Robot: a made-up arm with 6 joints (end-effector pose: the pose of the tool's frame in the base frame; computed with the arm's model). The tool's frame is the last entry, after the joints.
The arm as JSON. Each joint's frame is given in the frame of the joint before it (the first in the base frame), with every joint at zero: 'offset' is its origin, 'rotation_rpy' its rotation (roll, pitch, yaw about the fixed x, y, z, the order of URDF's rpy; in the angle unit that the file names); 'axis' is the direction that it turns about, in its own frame. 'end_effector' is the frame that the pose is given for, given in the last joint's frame.
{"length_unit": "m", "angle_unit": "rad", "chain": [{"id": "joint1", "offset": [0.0, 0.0, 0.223], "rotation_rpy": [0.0, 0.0, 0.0], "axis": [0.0, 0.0, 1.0]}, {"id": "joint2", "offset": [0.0, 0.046, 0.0], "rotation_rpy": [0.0, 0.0, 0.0], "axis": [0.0, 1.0, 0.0]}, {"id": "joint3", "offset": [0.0, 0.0, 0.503], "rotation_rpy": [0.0, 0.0, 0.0], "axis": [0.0, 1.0, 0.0]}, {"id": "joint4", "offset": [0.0, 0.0, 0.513], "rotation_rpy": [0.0, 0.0, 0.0], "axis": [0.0, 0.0, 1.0]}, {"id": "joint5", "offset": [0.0, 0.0, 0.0], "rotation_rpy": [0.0, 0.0, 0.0], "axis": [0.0, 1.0, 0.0]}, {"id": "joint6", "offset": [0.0, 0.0, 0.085], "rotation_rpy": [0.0, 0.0, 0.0], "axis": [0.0, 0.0, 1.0]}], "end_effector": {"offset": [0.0, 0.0, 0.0], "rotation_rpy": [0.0, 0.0, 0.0]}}
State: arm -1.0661 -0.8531 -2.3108 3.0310 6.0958 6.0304
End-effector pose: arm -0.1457 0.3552 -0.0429 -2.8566 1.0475 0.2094
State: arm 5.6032 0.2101 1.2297 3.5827 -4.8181 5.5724
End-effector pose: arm 0.4824 -0.3774 0.8589 -0.0208 -0.5029 1.7712
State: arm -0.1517 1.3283 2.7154 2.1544 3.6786 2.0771
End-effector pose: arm 0.1282 -0.0098 0.0898 0.4321 0.5789 -0.4165
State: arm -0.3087 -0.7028 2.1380 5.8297 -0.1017 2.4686
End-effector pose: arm 0.2685 -0.0334 0.6953 1.3627 0.6346 1.4467
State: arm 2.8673 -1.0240 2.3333 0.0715 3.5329 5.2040
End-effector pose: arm 0.0058 -0.0470 0.6281 1.4477 0.7011 1.4026
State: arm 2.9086 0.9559 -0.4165 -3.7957 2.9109 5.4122
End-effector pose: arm -0.6153 0.0866 0.8903 0.0685 2.4416 -0.3781
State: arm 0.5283 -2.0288 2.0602 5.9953 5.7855 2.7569
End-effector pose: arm -0.4363 -0.1880 0.5892 -0.6677 -0.2021 2.9213
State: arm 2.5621 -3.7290 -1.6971 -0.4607 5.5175 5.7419
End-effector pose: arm -0.6071 0.3111 0.2201 -0.1082 -0.3742 1.6817
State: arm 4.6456 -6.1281 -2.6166 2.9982 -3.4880 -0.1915
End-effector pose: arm 0.0615 0.1687 0.3653 0.8179 -0.7579 1.3341
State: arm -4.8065 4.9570 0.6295 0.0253 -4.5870 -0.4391
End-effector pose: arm -0.1180 -0.7379 0.7842 -0.8681 0.5792 0.9562
